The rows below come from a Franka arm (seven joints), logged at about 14 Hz.
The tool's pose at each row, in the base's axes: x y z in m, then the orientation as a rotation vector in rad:
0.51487, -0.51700, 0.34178, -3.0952, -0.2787, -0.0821
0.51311, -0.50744, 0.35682, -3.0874, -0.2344, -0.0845
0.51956, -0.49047, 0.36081, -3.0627, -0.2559, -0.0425
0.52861, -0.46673, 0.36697, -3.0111, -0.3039, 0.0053
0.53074, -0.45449, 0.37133, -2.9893, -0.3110, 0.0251
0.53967, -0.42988, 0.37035, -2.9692, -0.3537, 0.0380
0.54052, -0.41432, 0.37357, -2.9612, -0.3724, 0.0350
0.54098, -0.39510, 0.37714, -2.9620, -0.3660, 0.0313
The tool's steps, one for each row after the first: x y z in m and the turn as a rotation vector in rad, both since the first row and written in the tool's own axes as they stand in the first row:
0.00080, -0.01014, -0.01474, 0.0104, 0.0032, 0.0283
0.01038, -0.02578, -0.01777, 0.0369, -0.0217, 0.0142
0.02383, -0.04767, -0.02258, 0.0877, -0.0489, -0.0184
0.02833, -0.05945, -0.02637, 0.1098, -0.0602, -0.0238
0.04143, -0.08202, -0.02403, 0.1265, -0.0679, -0.0530
0.04520, -0.09726, -0.02662, 0.1324, -0.0656, -0.0659
0.04927, -0.11618, -0.02944, 0.1321, -0.0631, -0.0616

